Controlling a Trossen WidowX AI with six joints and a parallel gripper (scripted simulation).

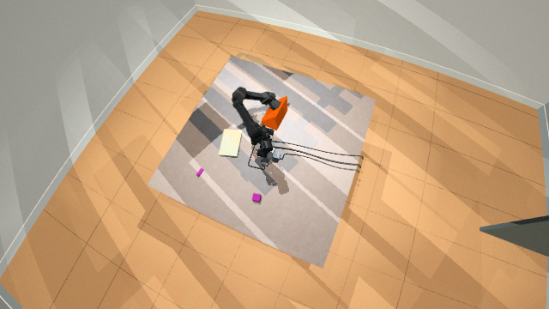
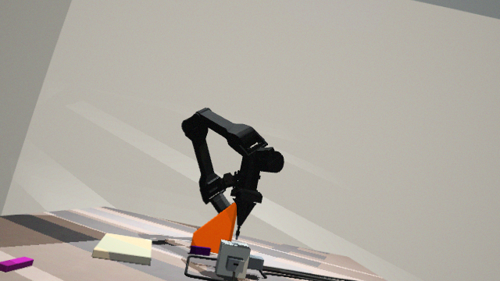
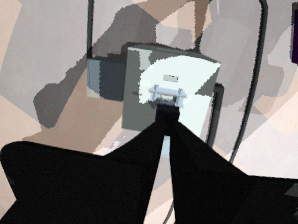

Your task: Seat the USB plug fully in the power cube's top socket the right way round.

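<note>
The dark USB plug lies 20 mm below my gripper tip. The rest, counted from my gripper tip: cream pad (290 mm to the right, 120 mm below); purple block (400 mm to the right, 280 mm ahead, 120 mm below).
</note>
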